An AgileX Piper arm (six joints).
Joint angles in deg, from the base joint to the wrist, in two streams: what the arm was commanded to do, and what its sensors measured. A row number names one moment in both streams.
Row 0, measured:
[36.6, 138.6, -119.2, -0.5, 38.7, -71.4]
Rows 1 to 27, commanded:
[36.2, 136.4, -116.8, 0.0, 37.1, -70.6]
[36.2, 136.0, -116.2, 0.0, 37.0, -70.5]
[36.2, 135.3, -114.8, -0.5, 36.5, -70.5]
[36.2, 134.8, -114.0, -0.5, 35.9, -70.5]
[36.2, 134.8, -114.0, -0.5, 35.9, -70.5]
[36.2, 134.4, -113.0, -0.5, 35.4, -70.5]
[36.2, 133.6, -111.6, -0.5, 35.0, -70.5]
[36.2, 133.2, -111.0, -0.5, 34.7, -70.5]
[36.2, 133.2, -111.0, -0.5, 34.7, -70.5]
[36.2, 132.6, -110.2, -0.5, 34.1, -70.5]
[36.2, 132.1, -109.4, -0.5, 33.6, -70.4]
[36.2, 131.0, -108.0, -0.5, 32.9, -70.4]
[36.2, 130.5, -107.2, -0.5, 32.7, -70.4]
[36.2, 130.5, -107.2, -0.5, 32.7, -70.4]
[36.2, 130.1, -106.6, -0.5, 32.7, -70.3]
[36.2, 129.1, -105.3, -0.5, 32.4, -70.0]
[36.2, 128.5, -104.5, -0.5, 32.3, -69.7]
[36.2, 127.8, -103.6, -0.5, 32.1, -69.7]
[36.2, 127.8, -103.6, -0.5, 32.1, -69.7]
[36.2, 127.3, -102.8, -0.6, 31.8, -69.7]
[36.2, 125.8, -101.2, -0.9, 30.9, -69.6]
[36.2, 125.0, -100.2, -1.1, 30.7, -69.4]
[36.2, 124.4, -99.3, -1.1, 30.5, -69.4]
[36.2, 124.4, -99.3, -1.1, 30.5, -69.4]
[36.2, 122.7, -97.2, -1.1, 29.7, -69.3]
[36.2, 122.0, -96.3, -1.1, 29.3, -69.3]
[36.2, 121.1, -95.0, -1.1, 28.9, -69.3]
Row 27, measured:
[36.2, 123.5, -97.5, -1.0, 30.1, -69.9]
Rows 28 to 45, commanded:
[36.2, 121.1, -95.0, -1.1, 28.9, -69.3]
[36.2, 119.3, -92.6, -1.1, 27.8, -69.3]
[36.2, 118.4, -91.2, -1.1, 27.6, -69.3]
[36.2, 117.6, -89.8, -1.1, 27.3, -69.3]
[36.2, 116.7, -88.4, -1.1, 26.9, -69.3]
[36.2, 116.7, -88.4, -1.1, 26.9, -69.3]
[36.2, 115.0, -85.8, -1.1, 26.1, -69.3]
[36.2, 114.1, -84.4, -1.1, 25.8, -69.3]
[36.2, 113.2, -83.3, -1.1, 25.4, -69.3]
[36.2, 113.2, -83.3, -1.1, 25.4, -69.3]
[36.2, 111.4, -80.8, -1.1, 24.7, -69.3]
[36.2, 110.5, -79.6, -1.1, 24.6, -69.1]
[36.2, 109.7, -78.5, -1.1, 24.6, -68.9]
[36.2, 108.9, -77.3, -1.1, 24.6, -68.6]
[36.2, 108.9, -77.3, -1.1, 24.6, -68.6]
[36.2, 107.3, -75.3, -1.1, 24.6, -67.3]
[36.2, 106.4, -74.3, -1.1, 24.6, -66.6]
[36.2, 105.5, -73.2, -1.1, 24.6, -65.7]
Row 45, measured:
[36.2, 107.9, -75.6, -1.2, 24.8, -68.2]
